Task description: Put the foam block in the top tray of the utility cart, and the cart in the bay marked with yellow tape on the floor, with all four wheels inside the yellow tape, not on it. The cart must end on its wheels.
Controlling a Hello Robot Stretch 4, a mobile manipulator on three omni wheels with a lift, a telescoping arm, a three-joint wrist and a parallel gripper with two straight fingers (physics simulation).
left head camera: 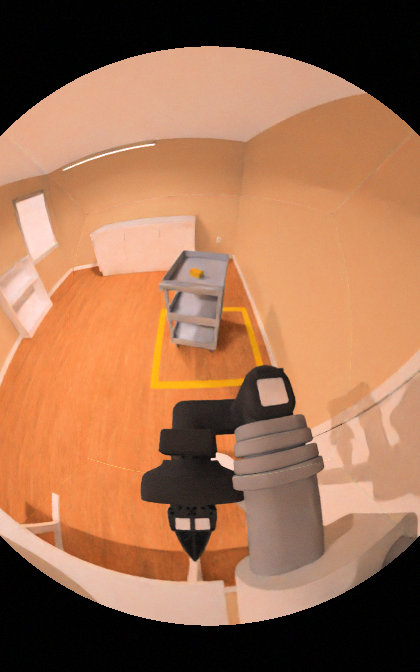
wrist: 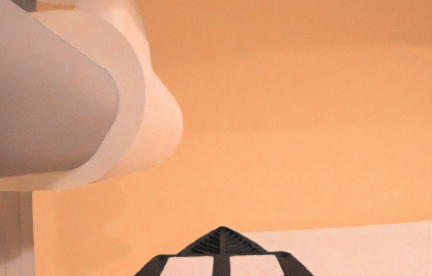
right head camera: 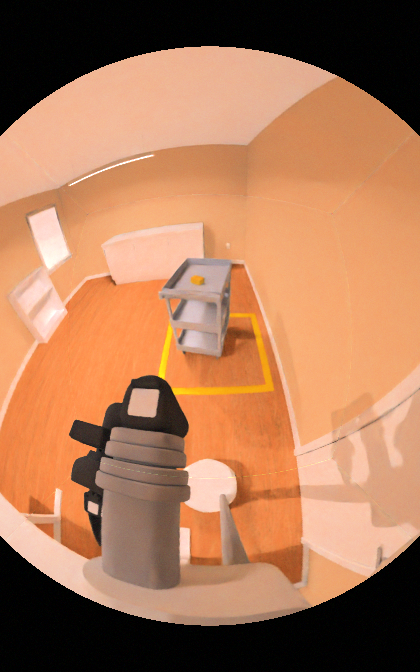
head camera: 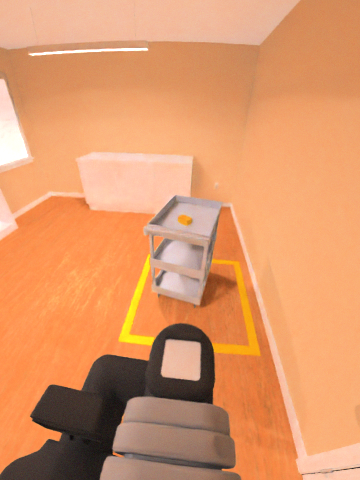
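The orange-yellow foam block [head camera: 185, 220] [left head camera: 196, 273] [right head camera: 197, 280] lies in the top tray of the grey utility cart [head camera: 177, 269] [left head camera: 192, 318] [right head camera: 196, 323]. The cart stands upright. Its two near wheels are on floor inside the yellow tape [head camera: 235, 348] [left head camera: 200, 384] [right head camera: 225, 389]. The far wheels are hidden behind the cart, which also covers part of the far and left tape. My gripper [left head camera: 195, 558] [wrist: 223, 246] is shut and empty, fingertips together. It is drawn back near my body, well apart from the cart. In the wrist view it faces a wall; block and cart do not show there.
A white cabinet [head camera: 135, 182] [left head camera: 145, 245] [right head camera: 155, 255] stands behind the cart. The right wall [head camera: 300, 250] runs alongside the taped bay. A white round disc [right head camera: 207, 482] with a grey pole is at my near side. A white shelf unit stands at the left wall.
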